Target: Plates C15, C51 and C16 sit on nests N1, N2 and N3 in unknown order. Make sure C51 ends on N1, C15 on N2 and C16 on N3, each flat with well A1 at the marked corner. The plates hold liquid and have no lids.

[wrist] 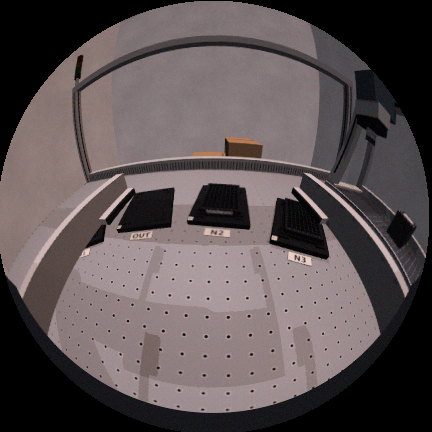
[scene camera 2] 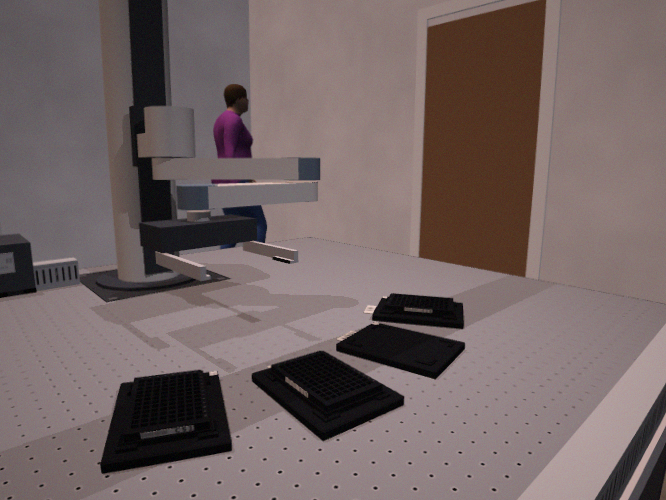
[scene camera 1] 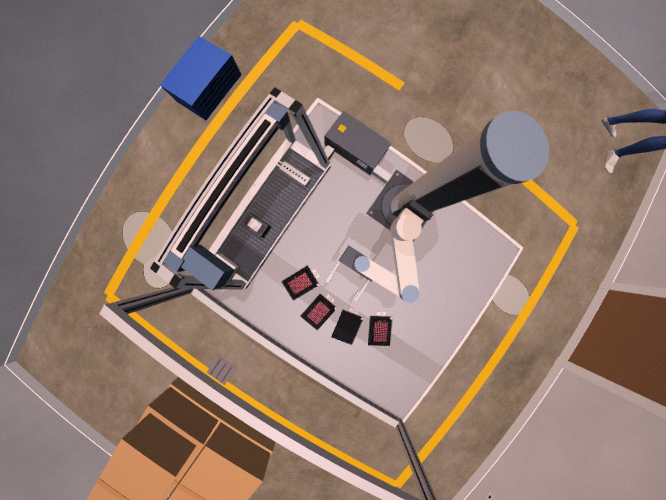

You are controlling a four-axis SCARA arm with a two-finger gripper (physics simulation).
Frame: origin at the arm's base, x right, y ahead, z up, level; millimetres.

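Where they show: gripper, fingertip midpoint: [wrist: 213, 177] [scene camera 2: 253, 264] [scene camera 1: 340, 291]; arm's base, origin of the base link: [scene camera 2: 150, 282].
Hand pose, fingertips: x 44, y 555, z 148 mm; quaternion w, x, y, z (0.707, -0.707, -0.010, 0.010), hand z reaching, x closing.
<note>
Things, the pixels of their top centre, and the offset from my fingertips. "pt": a spot on its surface instead.
- dark plate, middle of its top: [scene camera 2: 168, 397] [wrist: 302, 215] [scene camera 1: 299, 283] dx +184, dy +102, dz -109 mm
- second plate, middle of its top: [scene camera 2: 324, 374] [wrist: 221, 194] [scene camera 1: 318, 313] dx +14, dy +175, dz -109 mm
- third plate, middle of its top: [scene camera 2: 420, 301] [scene camera 1: 380, 332] dx -323, dy +75, dz -109 mm
- nest N1, middle of its top: [scene camera 2: 419, 305] [wrist: 85, 221] [scene camera 1: 380, 331] dx -323, dy +75, dz -117 mm
- bare OUT nest, middle of its top: [scene camera 2: 401, 341] [wrist: 147, 202] [scene camera 1: 347, 328] dx -162, dy +158, dz -119 mm
- dark grey box, surface spot: [scene camera 1: 357, 141] pt dx +353, dy -662, dz -20 mm
- low rail, surface spot: [wrist: 210, 165] pt dx -22, dy +449, dz -121 mm
My gripper [scene camera 1: 342, 290] [scene camera 2: 246, 264] [wrist: 213, 177] is open and empty, raised above the table, behind the row of nests. A dark plate [scene camera 1: 299, 282] [scene camera 2: 171, 403] [wrist: 302, 220] lies flat on nest N3; its label seems to read C51. A second plate [scene camera 1: 318, 311] [scene camera 2: 325, 379] [wrist: 221, 198] lies flat on nest N2, and a third plate [scene camera 1: 380, 330] [scene camera 2: 419, 302] on nest N1; I cannot read their labels. In the wrist view the left finger hides most of nest N1 [wrist: 98, 237]. Red wells show from above. Well A1 cannot be made out.
The bare OUT nest [scene camera 1: 346, 326] [scene camera 2: 400, 347] [wrist: 148, 210] lies between N1 and N2. A gantry machine with a dark deck [scene camera 1: 236, 261] stands beyond N3. A dark grey box [scene camera 1: 357, 141] stands near the arm's column [scene camera 1: 457, 172] [scene camera 2: 121, 161]. A low rail [wrist: 210, 165] edges the table.
</note>
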